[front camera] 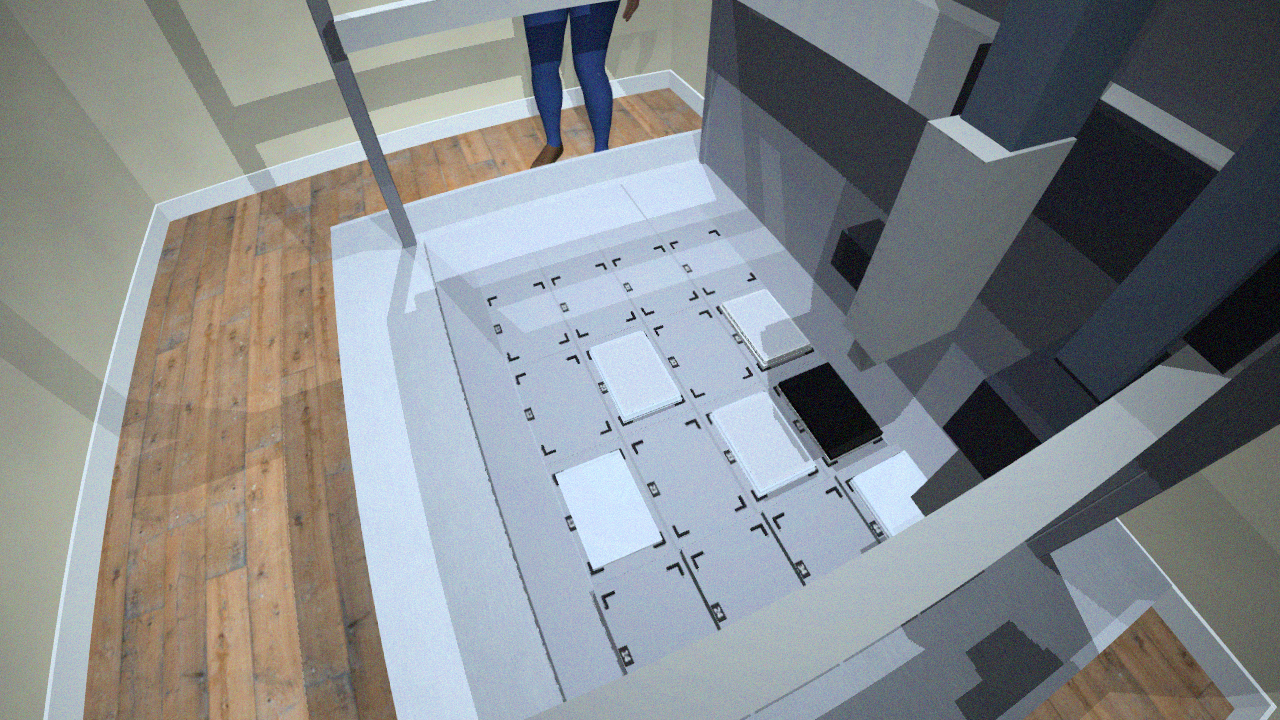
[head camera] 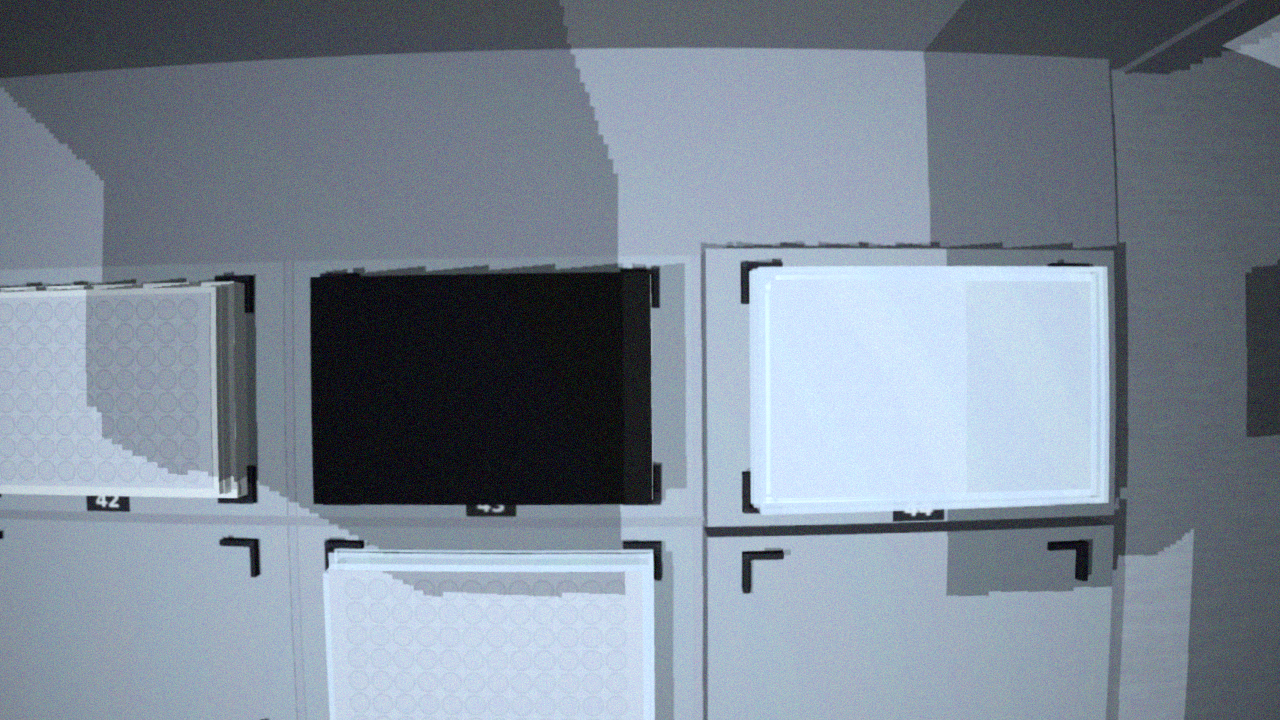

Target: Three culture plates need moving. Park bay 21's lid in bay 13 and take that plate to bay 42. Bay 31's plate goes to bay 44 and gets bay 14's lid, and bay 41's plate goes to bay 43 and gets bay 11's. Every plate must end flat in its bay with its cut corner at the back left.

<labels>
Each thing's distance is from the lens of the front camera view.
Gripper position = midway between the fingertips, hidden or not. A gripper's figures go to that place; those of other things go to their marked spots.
my gripper (front camera: 956,492): 0.57 m
plate lid (front camera: 611,517): 0.64 m
plate lid (front camera: 887,488): 0.69 m
</labels>
